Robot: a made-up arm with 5 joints.
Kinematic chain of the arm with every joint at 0, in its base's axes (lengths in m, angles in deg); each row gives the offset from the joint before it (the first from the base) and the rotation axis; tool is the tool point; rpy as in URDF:
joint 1: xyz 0 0 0.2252 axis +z
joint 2: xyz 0 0 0 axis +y
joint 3: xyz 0.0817 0 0.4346 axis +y
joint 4: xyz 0.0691 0 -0.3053 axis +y
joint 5: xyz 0.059 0 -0.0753 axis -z
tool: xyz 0 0 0 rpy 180 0 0
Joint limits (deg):
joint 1: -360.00..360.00
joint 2: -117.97..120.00
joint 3: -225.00..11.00
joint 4: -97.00..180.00
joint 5: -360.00..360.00
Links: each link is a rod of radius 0.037 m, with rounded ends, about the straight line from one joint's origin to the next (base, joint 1, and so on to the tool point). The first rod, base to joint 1, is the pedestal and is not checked.
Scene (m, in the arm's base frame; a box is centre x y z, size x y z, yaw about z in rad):
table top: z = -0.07
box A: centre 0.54 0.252 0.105 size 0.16 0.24 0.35 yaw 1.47
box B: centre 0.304 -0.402 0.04 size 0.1 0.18 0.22 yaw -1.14
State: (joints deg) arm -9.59 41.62 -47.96 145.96 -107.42
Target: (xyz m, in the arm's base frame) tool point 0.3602 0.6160 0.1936
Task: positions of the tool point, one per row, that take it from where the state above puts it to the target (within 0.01 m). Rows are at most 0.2 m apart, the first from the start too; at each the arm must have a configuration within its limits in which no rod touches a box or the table.
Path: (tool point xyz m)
1: 0.3927 -0.0104 0.3267
2: 0.3853 0.0442 0.4554
3: 0.3232 0.0842 0.5885
4: 0.4068 0.1328 0.5415
5: 0.4802 0.1896 0.4817
6: 0.5400 0.2520 0.4104
7: 0.5180 0.3843 0.3444
8: 0.4569 0.5097 0.2716
9: 0.3602 0.6160 0.1936

